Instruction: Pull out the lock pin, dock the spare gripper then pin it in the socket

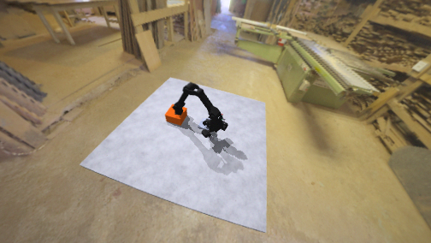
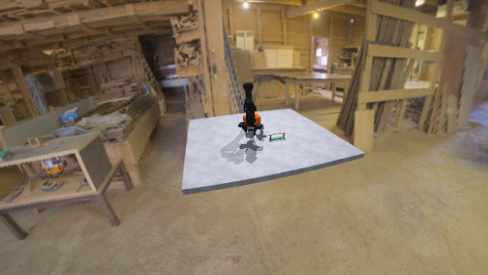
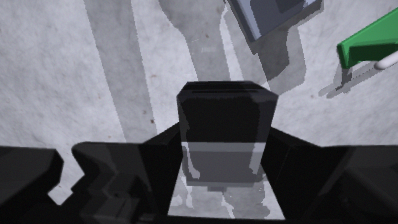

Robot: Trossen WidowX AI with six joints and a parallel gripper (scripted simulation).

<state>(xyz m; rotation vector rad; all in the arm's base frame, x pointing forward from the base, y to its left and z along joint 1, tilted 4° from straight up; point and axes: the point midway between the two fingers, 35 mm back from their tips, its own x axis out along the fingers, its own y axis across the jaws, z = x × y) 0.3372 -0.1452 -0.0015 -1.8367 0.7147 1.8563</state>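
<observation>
The grey mount lies 70 mm behind my gripper tip and 120 mm to the left of it. The rest, counted from my gripper tip: green strip: 50 mm ahead, 220 mm to the left, 30 mm below; then spare gripper: 10 mm ahead, 10 mm to the right, 10 mm above.
</observation>
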